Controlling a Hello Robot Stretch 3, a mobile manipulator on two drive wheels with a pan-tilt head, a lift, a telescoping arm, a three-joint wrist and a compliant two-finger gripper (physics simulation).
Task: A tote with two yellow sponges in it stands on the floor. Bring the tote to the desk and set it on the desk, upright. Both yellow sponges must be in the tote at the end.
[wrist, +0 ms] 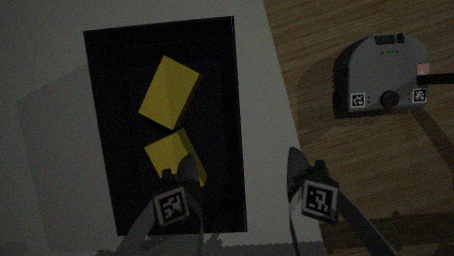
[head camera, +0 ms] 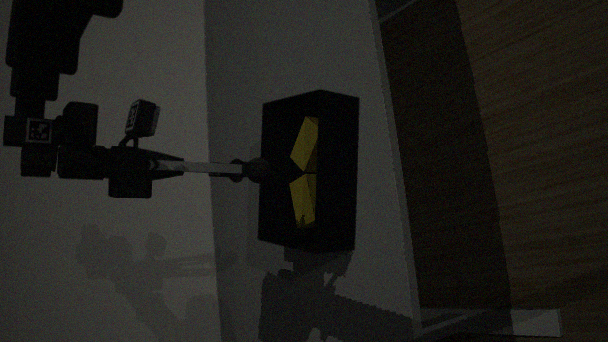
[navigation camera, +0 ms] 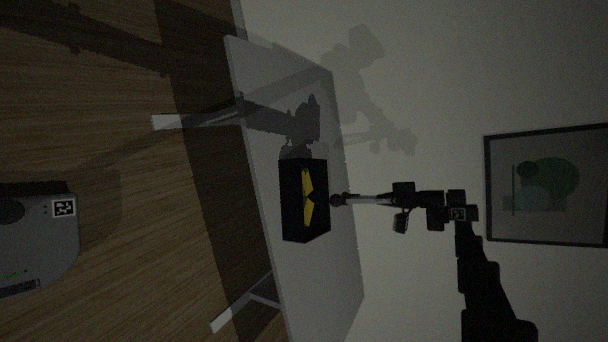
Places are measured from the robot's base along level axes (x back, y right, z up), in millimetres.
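Pixels of known places: gripper, between the fingertips: (wrist: 242, 168) (head camera: 257, 171) (navigation camera: 335, 199); robot's base, origin of its link: (wrist: 367, 97) (navigation camera: 7, 210).
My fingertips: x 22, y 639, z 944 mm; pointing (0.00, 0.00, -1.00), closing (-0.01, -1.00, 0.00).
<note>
Ahead of a thing's pixels: the offset from my fingertips to its top centre. Level surfaces: height alone.
The black tote @(dx +7, dy +98, dz -124 mm) (head camera: 337, 175) (navigation camera: 292, 200) (wrist: 220, 100) stands upright on the light grey desk @(dz -224 mm) (head camera: 377, 175) (navigation camera: 320, 285) (wrist: 262, 110). Two yellow sponges lie inside: one sponge @(dx +67, dy +107, dz -176 mm) (head camera: 306, 142) (navigation camera: 308, 214) (wrist: 169, 92) and the other sponge @(dx -54, dy +112, dz -176 mm) (head camera: 303, 200) (navigation camera: 306, 181) (wrist: 166, 151), close together. My gripper (head camera: 246, 170) (navigation camera: 338, 200) (wrist: 242, 168) is open, its fingers apart with no thing between them. It is at the wall side of the tote; in the wrist view one fingertip overlaps a sponge. Its exact height above the desk is hard to tell.
The wall (navigation camera: 425, 90) runs behind the desk, with a framed picture (navigation camera: 487, 190) on it. My arm (head camera: 45, 45) (navigation camera: 482, 285) reaches along the wall side. My base (navigation camera: 40, 240) (wrist: 385, 75) stands on the wooden floor @(dz -944 mm) (head camera: 550, 150) before the desk. Desk legs (navigation camera: 167, 122) (navigation camera: 222, 320) show below.
</note>
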